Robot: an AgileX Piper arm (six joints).
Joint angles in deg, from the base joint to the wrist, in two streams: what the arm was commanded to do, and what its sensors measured. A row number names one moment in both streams.
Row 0, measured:
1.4 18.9 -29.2 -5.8 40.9 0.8
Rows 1 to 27, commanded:
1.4 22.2 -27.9 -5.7 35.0 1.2
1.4 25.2 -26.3 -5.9 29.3 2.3
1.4 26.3 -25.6 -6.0 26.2 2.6
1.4 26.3 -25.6 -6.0 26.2 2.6
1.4 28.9 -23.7 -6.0 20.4 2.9
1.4 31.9 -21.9 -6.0 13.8 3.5
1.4 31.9 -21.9 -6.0 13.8 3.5
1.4 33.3 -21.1 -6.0 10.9 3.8
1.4 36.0 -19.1 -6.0 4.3 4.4
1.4 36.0 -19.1 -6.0 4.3 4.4
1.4 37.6 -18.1 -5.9 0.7 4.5
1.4 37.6 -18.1 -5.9 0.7 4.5
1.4 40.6 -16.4 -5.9 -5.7 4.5
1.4 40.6 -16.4 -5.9 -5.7 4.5
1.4 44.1 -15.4 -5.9 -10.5 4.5
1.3 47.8 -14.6 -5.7 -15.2 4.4
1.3 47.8 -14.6 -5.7 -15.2 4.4
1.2 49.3 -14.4 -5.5 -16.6 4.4
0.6 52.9 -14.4 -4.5 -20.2 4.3
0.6 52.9 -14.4 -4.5 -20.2 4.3
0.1 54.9 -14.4 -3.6 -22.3 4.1
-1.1 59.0 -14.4 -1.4 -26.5 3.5
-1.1 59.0 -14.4 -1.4 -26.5 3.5
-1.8 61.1 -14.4 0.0 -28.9 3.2
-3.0 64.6 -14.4 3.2 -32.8 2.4
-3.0 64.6 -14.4 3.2 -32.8 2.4
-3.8 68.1 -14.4 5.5 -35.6 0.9
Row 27, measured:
-2.6 64.2 -14.7 2.0 -30.2 3.0
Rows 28 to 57, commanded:
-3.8 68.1 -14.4 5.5 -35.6 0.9
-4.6 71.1 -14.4 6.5 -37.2 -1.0
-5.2 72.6 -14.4 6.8 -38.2 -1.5
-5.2 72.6 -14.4 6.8 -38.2 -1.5
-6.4 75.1 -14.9 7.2 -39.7 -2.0
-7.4 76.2 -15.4 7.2 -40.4 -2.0
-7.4 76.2 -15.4 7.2 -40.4 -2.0
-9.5 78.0 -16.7 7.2 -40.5 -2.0
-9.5 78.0 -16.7 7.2 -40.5 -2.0
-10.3 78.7 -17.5 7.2 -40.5 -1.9
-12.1 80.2 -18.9 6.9 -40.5 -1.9
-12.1 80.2 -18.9 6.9 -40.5 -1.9
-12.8 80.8 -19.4 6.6 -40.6 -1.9
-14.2 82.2 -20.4 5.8 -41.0 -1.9
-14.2 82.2 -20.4 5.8 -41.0 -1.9
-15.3 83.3 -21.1 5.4 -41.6 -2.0
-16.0 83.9 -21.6 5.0 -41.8 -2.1
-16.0 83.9 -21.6 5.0 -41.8 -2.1
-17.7 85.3 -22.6 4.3 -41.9 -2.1
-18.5 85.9 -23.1 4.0 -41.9 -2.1
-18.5 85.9 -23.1 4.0 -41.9 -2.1
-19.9 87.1 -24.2 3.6 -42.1 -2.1
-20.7 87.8 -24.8 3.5 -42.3 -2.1
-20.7 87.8 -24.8 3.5 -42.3 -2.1
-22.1 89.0 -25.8 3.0 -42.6 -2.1
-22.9 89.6 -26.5 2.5 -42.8 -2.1
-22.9 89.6 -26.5 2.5 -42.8 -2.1
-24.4 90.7 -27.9 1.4 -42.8 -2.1
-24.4 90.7 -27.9 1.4 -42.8 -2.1
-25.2 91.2 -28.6 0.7 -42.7 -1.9
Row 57, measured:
-23.9 90.8 -27.4 2.3 -41.5 -1.6
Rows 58 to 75, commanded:
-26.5 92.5 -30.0 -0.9 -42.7 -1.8
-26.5 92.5 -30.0 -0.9 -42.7 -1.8
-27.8 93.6 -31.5 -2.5 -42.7 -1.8
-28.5 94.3 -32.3 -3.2 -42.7 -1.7
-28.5 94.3 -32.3 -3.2 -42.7 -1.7
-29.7 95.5 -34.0 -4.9 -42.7 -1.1
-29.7 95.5 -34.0 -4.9 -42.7 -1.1
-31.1 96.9 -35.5 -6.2 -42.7 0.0
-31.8 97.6 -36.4 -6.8 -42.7 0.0
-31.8 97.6 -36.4 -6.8 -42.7 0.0
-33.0 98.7 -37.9 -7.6 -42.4 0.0
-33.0 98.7 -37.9 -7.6 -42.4 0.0
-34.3 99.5 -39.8 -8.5 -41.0 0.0
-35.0 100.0 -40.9 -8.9 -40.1 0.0
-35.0 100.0 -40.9 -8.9 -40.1 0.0
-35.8 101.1 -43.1 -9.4 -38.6 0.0
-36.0 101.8 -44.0 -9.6 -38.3 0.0
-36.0 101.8 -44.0 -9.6 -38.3 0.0
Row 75, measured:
-34.8 100.6 -41.4 -8.3 -39.8 0.0
